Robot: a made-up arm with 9 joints. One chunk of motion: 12 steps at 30 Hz.
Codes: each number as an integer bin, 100 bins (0 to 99) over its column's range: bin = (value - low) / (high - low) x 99, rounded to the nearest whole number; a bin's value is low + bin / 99 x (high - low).
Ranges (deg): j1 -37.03..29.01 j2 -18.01..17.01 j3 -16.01..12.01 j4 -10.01..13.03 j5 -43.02..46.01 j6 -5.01..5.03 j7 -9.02..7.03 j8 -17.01..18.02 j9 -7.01..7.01
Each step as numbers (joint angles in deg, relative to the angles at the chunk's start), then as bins.
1 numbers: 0.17 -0.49 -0.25 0.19 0.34 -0.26 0.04 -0.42 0.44
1 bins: 56 50 56 44 48 47 56 47 53
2 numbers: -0.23 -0.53 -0.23 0.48 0.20 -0.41 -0.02 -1.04 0.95
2 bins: 55 49 56 45 48 45 56 45 56
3 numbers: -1.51 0.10 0.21 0.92 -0.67 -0.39 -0.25 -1.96 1.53
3 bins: 53 51 57 47 47 46 54 43 60
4 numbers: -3.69 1.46 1.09 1.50 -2.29 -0.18 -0.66 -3.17 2.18
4 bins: 50 55 60 49 45 48 52 39 65
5 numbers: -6.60 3.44 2.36 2.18 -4.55 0.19 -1.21 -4.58 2.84
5 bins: 46 61 65 52 43 51 48 35 70
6 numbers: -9.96 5.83 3.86 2.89 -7.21 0.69 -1.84 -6.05 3.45
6 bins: 41 67 70 55 40 56 44 31 74
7 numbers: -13.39 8.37 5.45 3.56 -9.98 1.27 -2.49 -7.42 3.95
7 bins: 35 75 76 58 37 62 40 27 77
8 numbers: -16.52 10.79 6.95 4.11 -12.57 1.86 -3.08 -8.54 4.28
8 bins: 31 81 81 61 34 68 37 24 80
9 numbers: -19.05 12.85 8.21 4.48 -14.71 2.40 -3.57 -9.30 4.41
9 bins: 27 87 86 62 31 73 34 22 81
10 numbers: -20.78 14.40 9.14 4.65 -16.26 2.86 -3.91 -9.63 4.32
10 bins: 24 92 89 63 30 78 32 21 80
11 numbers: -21.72 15.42 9.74 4.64 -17.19 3.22 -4.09 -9.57 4.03
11 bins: 23 95 91 63 29 81 30 21 78
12 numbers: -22.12 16.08 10.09 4.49 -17.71 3.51 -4.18 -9.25 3.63
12 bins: 22 96 92 62 28 84 30 22 75
